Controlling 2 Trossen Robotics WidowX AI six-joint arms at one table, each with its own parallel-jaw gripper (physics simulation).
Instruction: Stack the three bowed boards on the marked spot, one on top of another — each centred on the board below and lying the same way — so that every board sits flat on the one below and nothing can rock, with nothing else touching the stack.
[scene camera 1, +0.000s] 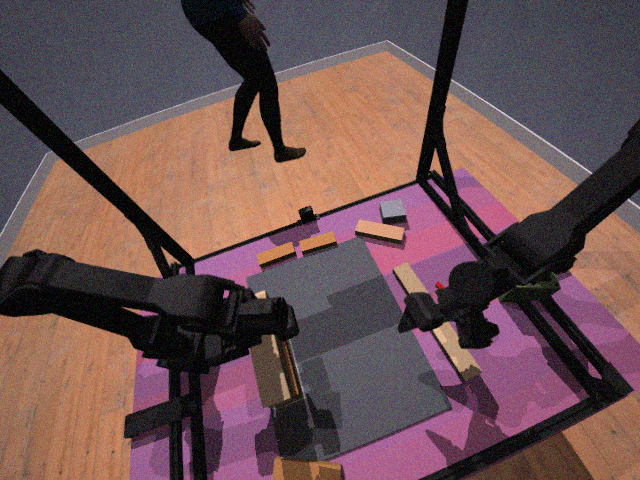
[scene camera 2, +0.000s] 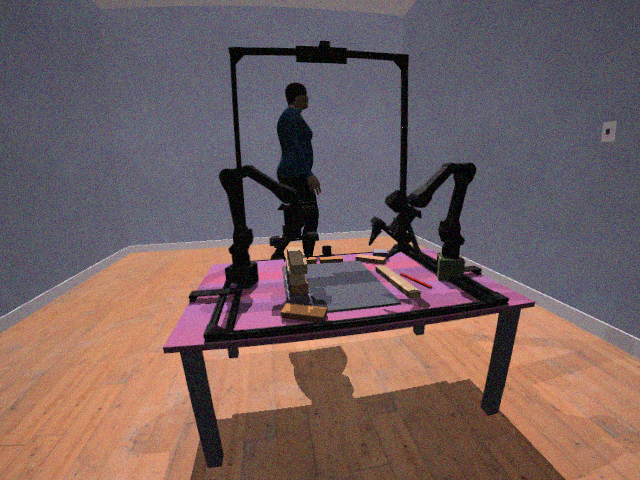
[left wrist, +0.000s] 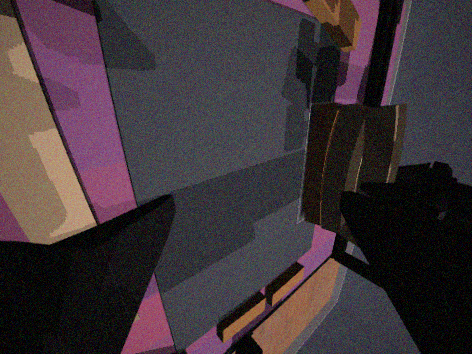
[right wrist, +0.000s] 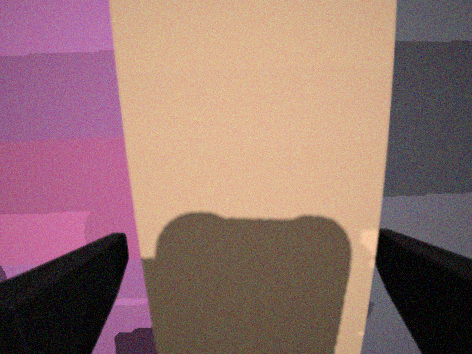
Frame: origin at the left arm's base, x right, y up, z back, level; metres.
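Where they show: left gripper, fingertip midpoint: (scene camera 1: 412, 328) (scene camera 2: 377, 252) (left wrist: 257, 201); right gripper, fingertip midpoint: (scene camera 1: 267, 345) (left wrist: 369, 177) (right wrist: 250, 243); left arm's base, link origin: (scene camera 2: 450, 256); right arm's base, link origin: (scene camera 1: 179, 346) (scene camera 2: 241, 265).
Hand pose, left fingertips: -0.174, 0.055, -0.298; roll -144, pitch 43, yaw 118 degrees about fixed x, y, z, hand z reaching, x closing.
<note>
Each offset is from my left fingertips to the top centre of the thing, as dx, dy, dz. "spot": to the spot under its first point. Level surfaces: height alone.
Three bowed boards are stacked at the left side of the grey mat: a pale top board @(-0.050, -0.001, -0.312) (scene camera 1: 268, 369) (scene camera 2: 296, 262) (left wrist: 382, 145) (right wrist: 255, 125), a middle board @(-0.055, -0.051, -0.319) (scene camera 2: 297, 279) (left wrist: 342, 150) and a darker brown bottom board @(-0.047, -0.092, -0.317) (scene camera 2: 299, 290) (left wrist: 314, 165). How closely their faces meet is unclear in the shadow. A thin pale outline @(spot: +0.034, -0.141, -0.323) (left wrist: 301, 202) shows along the bottom board's edge. My right gripper (scene camera 2: 293, 245) (right wrist: 250, 243) is open and empty at the top board, a finger on either side of it and apart from it. My left gripper (scene camera 2: 381, 250) (left wrist: 257, 201) is open and empty, away from the stack.
A long pale plank @(+0.075, -0.125, +0.071) (scene camera 1: 408, 279) (scene camera 2: 395, 280) lies right of the grey mat @(dy -0.141) (scene camera 1: 377, 392), below the left gripper. Orange blocks @(+0.241, -0.124, -0.383) (scene camera 1: 276, 254) @(+0.291, -0.126, -0.254) (scene camera 1: 317, 242) and a tan block @(+0.339, -0.125, -0.061) (scene camera 1: 379, 231) lie at the back, near a grey block @(+0.415, -0.111, -0.019) (scene camera 1: 392, 210). Another orange block @(-0.285, -0.116, -0.203) (scene camera 2: 303, 311) lies in front of the stack.
</note>
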